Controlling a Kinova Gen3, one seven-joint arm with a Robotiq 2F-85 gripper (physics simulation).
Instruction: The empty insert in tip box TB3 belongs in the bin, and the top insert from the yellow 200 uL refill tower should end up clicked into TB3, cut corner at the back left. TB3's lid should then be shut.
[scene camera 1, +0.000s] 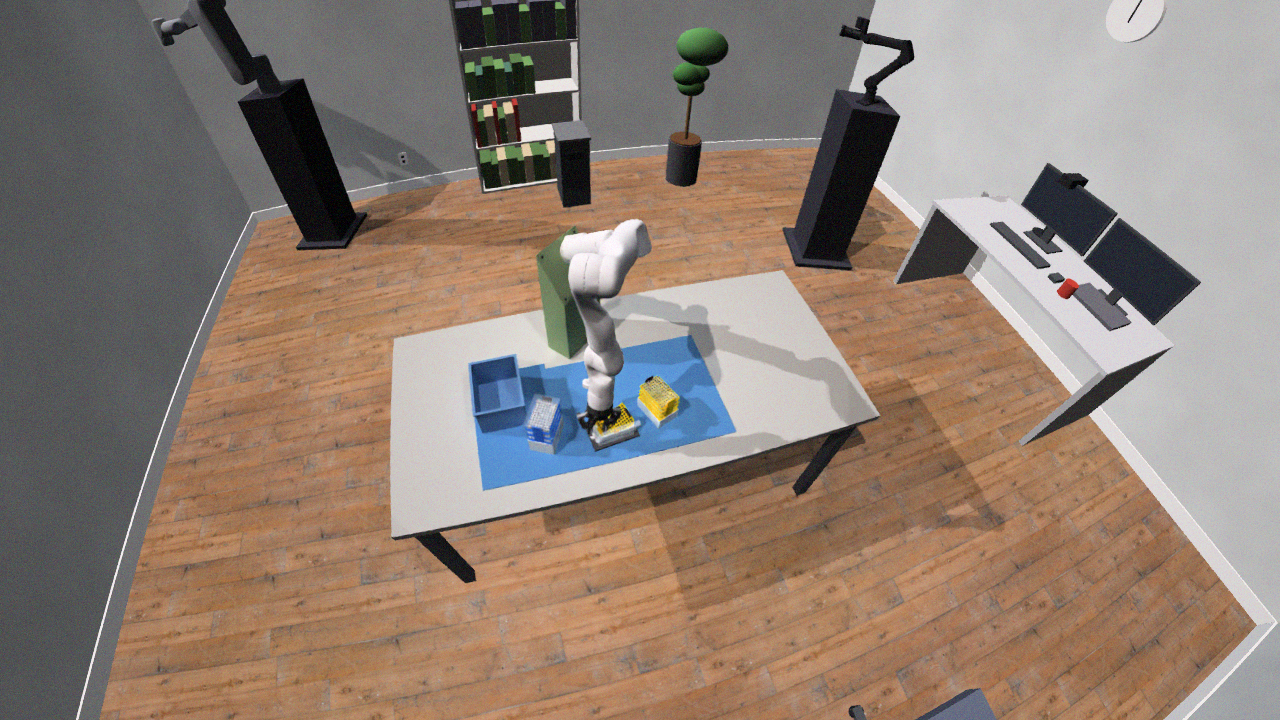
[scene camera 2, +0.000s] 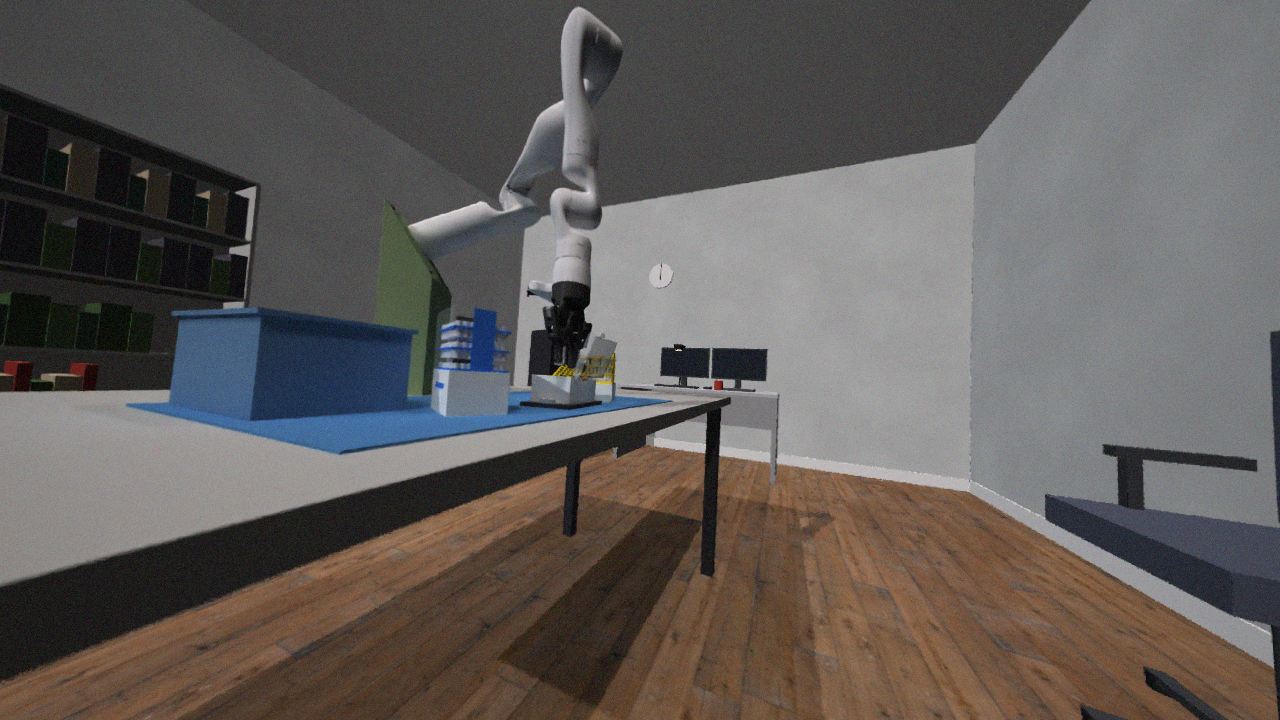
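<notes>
Tip box TB3 (scene camera 1: 623, 435) (scene camera 2: 562, 389) stands on the blue mat (scene camera 1: 689, 367) (scene camera 2: 357, 430) with its lid (scene camera 2: 599, 347) tilted open; yellow shows inside it. My gripper (scene camera 1: 600, 417) (scene camera 2: 565, 357) points straight down just over the box's left part, fingers partly open with nothing between them. The yellow 200 uL refill tower (scene camera 1: 657, 399) stands to the right of the box; in the scene camera 2 view it is mostly hidden behind the box and lid. The blue bin (scene camera 1: 496, 386) (scene camera 2: 286, 362) stands at the mat's left end.
A blue refill tower (scene camera 1: 542, 423) (scene camera 2: 469, 345) stands between the bin and TB3. The arm's green pedestal (scene camera 1: 559, 295) (scene camera 2: 407, 295) stands behind the mat on the grey table (scene camera 1: 787, 340). Camera stands, a bookshelf and a desk stand around the room.
</notes>
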